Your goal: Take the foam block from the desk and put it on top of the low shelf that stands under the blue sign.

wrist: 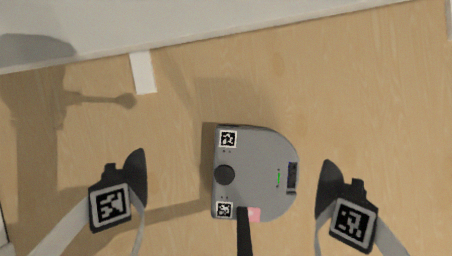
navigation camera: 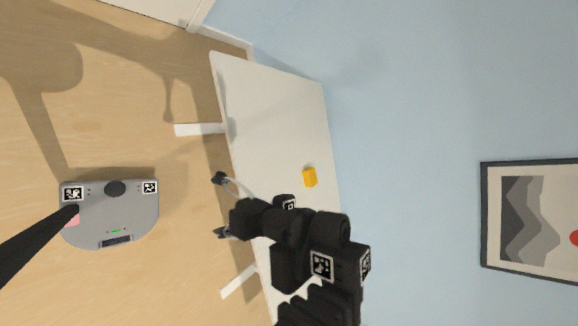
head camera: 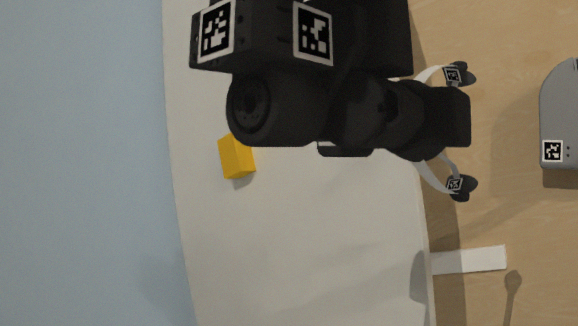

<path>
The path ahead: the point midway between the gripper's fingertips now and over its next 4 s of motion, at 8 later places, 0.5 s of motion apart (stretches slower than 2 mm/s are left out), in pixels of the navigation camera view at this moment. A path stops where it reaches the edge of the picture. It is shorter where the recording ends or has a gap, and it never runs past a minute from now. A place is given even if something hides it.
My gripper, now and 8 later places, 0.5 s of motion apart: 217, 203; 216, 213; 208, 236; 192, 261; 167, 286; 132, 308; 109, 320; 113, 317; 142, 304
</path>
